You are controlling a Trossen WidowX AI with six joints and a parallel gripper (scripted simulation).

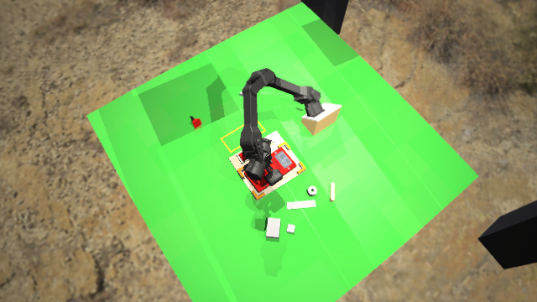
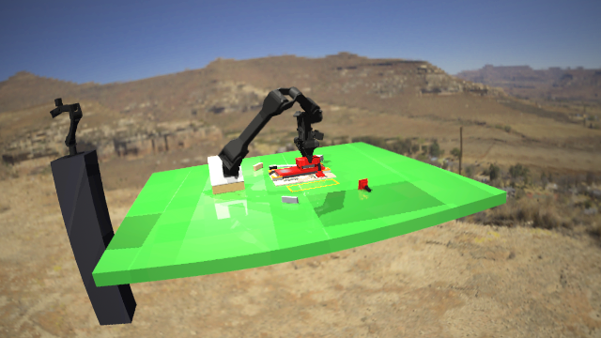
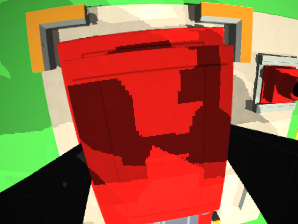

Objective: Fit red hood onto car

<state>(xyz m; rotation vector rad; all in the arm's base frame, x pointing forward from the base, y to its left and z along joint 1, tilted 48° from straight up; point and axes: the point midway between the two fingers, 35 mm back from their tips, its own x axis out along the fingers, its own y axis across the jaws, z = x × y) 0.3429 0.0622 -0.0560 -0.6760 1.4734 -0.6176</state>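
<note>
My gripper tip is 3 cm above the grey engine block. The rest, counted from my gripper tip: wooden peg (19 cm behind, 23 cm to the left, 4 cm below); then red hood (1 cm above).
</note>
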